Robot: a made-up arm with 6 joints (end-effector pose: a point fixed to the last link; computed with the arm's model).
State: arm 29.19 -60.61 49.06 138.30 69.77 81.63
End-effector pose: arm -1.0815 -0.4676 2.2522 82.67 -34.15 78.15
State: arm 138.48 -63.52 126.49 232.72 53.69 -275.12
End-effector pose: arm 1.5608 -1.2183 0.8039 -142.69 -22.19 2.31
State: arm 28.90 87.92 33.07 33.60 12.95 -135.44
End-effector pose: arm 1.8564 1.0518 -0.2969 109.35 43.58 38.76
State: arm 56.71 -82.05 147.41 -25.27 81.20 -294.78
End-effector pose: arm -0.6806 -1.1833 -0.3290 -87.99 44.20 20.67
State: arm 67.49 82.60 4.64 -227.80 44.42 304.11
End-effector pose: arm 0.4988 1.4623 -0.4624 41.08 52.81 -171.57
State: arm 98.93 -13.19 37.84 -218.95 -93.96 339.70
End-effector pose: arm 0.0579 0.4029 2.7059 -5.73 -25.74 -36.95
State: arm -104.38 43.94 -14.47 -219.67 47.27 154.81
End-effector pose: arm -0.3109 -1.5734 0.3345 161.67 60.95 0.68
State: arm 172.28 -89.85 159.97 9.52 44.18 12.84
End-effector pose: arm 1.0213 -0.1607 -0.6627 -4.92 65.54 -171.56
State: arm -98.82 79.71 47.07 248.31 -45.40 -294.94
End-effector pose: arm -0.2394 -2.3672 0.3115 62.54 9.04 -56.76
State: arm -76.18 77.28 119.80 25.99 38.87 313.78
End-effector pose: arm 0.5156 -1.8759 1.9194 -27.93 -70.38 -21.19
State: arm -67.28 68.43 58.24 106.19 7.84 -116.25
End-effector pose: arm 0.9752 -2.2643 0.9309 11.56 12.28 -59.58
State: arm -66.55 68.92 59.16 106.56 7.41 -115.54
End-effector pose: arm 1.0043 -2.2559 0.9327 10.34 11.79 -59.30
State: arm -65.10 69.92 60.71 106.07 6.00 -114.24
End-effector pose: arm 1.0603 -2.2387 0.9298 9.19 10.82 -59.23
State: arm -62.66 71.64 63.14 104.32 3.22 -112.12
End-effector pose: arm 1.1524 -2.2062 0.9193 8.29 9.28 -59.50
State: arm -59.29 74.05 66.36 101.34 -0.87 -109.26
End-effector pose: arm 1.2759 -2.1535 0.8993 7.81 7.52 -60.15
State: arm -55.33 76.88 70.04 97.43 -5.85 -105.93
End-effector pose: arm 1.4150 -2.0797 0.8712 7.84 6.05 -61.16
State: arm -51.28 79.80 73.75 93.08 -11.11 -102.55
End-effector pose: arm 1.5496 -1.9916 0.8372 8.36 5.34 -62.42
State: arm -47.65 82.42 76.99 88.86 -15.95 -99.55
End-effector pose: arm 1.6630 -1.9023 0.8017 9.15 5.53 -63.67
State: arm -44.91 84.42 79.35 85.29 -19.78 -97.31
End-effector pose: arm 1.7433 -1.8288 0.7699 10.02 6.36 -64.75
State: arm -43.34 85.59 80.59 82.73 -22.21 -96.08
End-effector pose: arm 1.7868 -1.7846 0.7467 10.93 7.37 -65.56
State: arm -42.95 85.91 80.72 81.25 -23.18 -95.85
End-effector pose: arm 1.7964 -1.7738 0.7344 11.86 8.21 -66.10
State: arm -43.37 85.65 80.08 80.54 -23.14 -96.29
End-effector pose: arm 1.7834 -1.7866 0.7295 12.81 8.83 -66.47
